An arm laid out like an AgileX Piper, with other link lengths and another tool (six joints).
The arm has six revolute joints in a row. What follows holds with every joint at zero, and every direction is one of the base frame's. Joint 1 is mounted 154.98 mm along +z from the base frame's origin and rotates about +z. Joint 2 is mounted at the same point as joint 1 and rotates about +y. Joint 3 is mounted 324.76 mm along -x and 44.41 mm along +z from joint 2 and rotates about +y. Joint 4 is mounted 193.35 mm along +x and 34.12 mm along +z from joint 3 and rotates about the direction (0.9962, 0, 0.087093). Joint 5 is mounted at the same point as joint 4 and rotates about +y. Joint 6 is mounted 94.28 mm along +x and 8.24 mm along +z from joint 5 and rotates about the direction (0.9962, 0, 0.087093). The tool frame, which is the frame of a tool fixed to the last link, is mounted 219.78 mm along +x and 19.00 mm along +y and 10.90 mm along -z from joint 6; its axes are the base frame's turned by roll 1.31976, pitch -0.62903 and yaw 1.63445 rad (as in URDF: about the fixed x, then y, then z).
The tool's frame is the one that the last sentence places.
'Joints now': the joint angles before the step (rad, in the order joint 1, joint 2, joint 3, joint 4, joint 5, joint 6). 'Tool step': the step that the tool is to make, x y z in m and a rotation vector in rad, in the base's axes. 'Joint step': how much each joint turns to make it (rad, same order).
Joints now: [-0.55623 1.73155 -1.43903 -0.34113 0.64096 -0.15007]
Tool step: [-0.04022 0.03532 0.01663 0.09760 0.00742 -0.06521]
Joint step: [0.00000 -0.11278 -0.00060 0.08763 0.17903 0.00061]
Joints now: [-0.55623 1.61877 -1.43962 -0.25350 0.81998 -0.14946]
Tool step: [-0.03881 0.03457 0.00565 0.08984 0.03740 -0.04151]
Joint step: [0.00000 -0.08424 0.00002 0.05771 0.16787 0.00166]
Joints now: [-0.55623 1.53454 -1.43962 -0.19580 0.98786 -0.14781]
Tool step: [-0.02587 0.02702 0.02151 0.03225 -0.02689 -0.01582]
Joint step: [0.00001 -0.10557 0.00001 0.04087 0.10128 0.00003]
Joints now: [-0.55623 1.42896 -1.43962 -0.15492 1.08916 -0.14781]
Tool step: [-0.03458 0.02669 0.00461 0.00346 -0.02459 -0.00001]
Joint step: [0.00000 -0.14552 0.11423 0.01581 0.01237 0.00001]
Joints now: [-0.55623 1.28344 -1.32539 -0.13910 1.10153 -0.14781]
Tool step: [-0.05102 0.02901 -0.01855 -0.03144 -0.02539 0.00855]
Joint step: [0.00004 -0.22314 0.25348 -0.01228 -0.06923 0.00006]
